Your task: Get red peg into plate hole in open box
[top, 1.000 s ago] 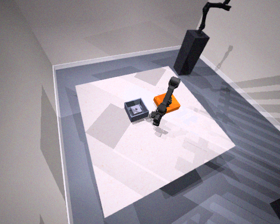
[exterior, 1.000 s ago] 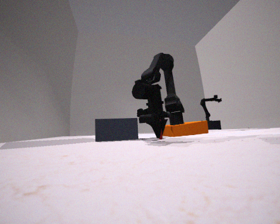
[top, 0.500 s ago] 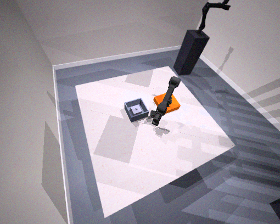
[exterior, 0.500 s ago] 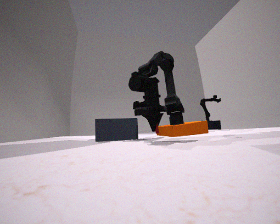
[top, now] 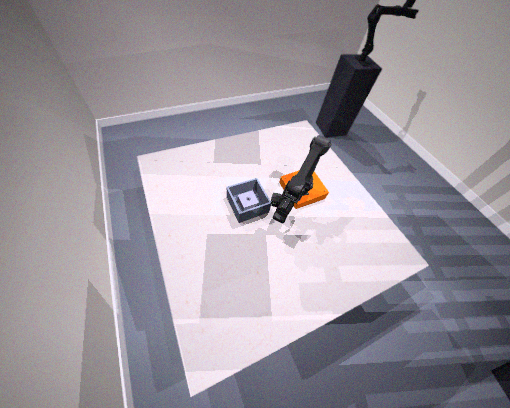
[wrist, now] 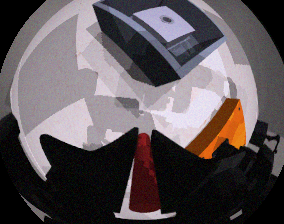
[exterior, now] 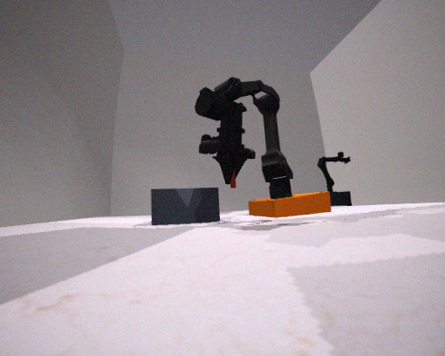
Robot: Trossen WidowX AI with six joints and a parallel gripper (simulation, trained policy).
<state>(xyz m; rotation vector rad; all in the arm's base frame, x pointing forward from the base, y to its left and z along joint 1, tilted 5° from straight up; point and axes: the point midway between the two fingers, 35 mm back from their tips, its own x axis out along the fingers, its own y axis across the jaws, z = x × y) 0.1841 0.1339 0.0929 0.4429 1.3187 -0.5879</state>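
Right now my gripper tip is 140 mm to the left of the light plate, 140 mm short of it and 50 mm above it. Round my gripper tip: grey box: 140 mm to the right, 140 mm ahead, 70 mm below; then red peg: 30 mm above, 10 mm to the left, 10 mm behind.
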